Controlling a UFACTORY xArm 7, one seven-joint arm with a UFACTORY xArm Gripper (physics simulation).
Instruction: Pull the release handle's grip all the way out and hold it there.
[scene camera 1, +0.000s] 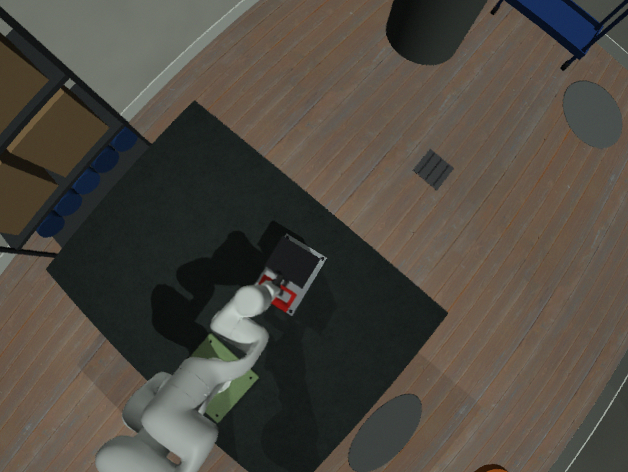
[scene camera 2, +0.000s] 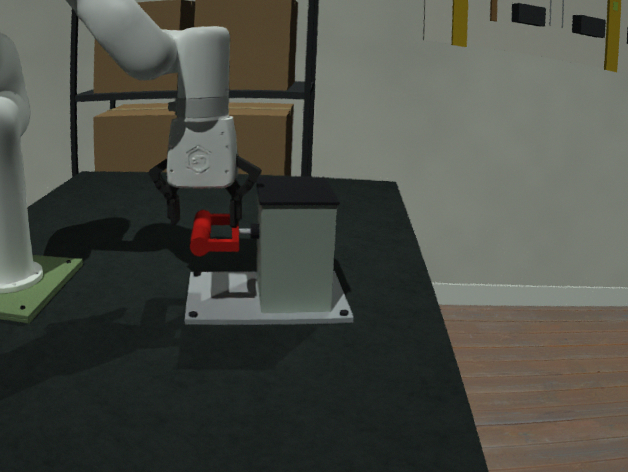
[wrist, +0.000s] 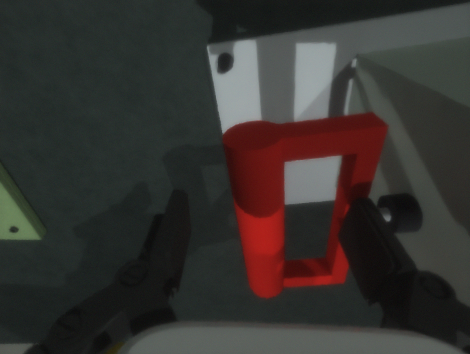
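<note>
The release handle is a red frame with a thick round grip (scene camera 1: 281, 305) (scene camera 2: 201, 234) (wrist: 262, 230) on its outer side. A short metal rod (scene camera 2: 245, 232) joins it to the black collar (scene camera 2: 255, 231) (wrist: 402, 213) on the pale housing (scene camera 2: 296, 258) with a black top. My gripper (scene camera 2: 204, 223) (wrist: 267, 213) is open and points down at the handle. The grip stands between its spread fingers, with a gap on the left finger's side. The right finger overlaps the frame's inner bar near the rod; whether they touch is unclear. In scene camera 1, the arm partly hides the handle.
The housing stands on a white base plate (scene camera 1: 307, 290) (scene camera 2: 223, 310) (wrist: 235, 90) with dark bolts, on the dark mat (scene camera 1: 355, 304) (scene camera 2: 355, 406). The green arm base plate (scene camera 1: 230, 400) (scene camera 2: 48, 299) is to the left in scene camera 2. A shelf rack (scene camera 2: 310, 76) with boxes stands behind.
</note>
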